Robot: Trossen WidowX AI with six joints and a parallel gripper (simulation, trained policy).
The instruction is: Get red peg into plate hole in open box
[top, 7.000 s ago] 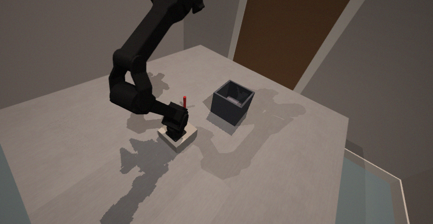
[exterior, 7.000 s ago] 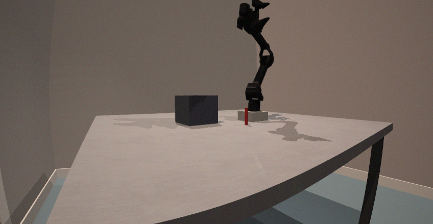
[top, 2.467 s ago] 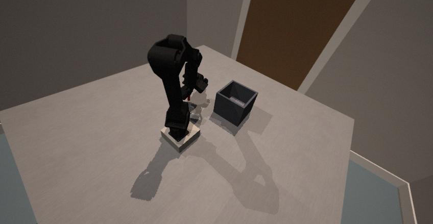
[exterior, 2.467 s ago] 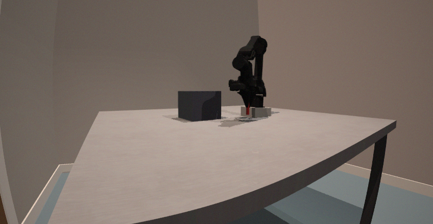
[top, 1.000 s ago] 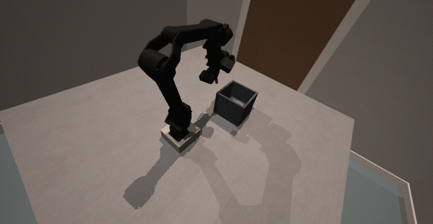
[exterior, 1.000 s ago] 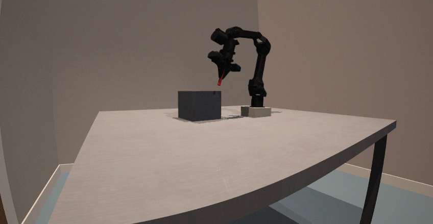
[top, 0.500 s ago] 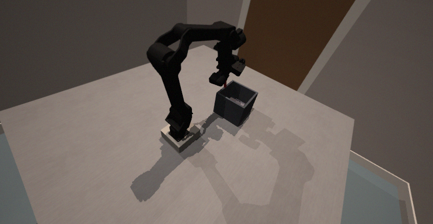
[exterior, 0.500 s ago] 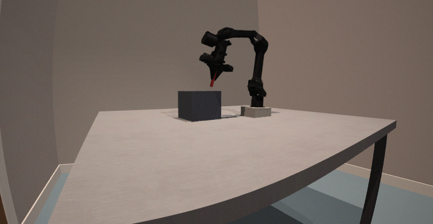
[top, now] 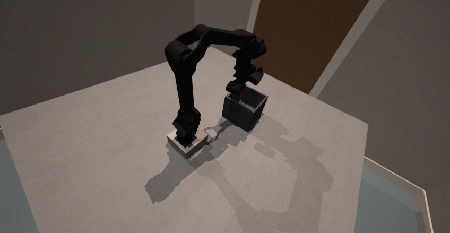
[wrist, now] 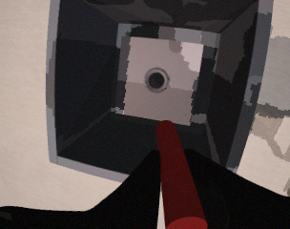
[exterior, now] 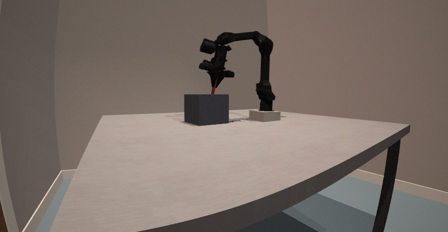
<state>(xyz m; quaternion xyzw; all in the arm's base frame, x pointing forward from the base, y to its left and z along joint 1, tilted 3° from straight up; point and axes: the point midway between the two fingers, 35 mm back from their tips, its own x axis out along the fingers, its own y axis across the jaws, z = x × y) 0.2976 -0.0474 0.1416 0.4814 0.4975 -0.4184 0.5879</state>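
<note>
My gripper tip is now 120 mm above the plate, 30 mm to the left of it and 30 mm short of it. Also, from my gripper tip: red peg: 10 mm above.
</note>
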